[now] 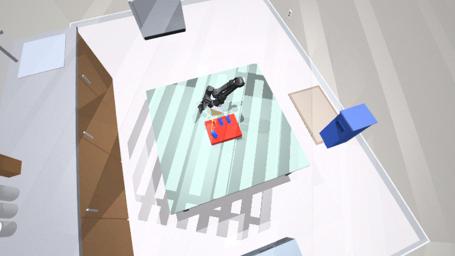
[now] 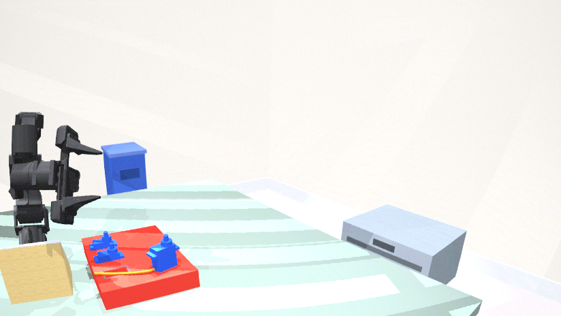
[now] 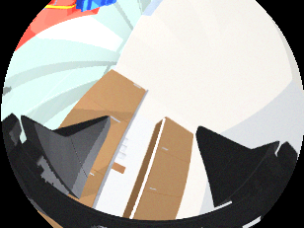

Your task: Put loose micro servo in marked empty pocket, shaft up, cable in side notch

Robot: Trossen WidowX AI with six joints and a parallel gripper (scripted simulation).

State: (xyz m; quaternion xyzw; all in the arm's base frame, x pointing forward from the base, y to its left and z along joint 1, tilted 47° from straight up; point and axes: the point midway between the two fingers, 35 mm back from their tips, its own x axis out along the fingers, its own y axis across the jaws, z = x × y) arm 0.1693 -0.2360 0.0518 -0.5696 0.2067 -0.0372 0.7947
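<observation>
My gripper tip is now 10 cm short of the red deck, 17 cm to the right of it and 28 cm above it.
</observation>
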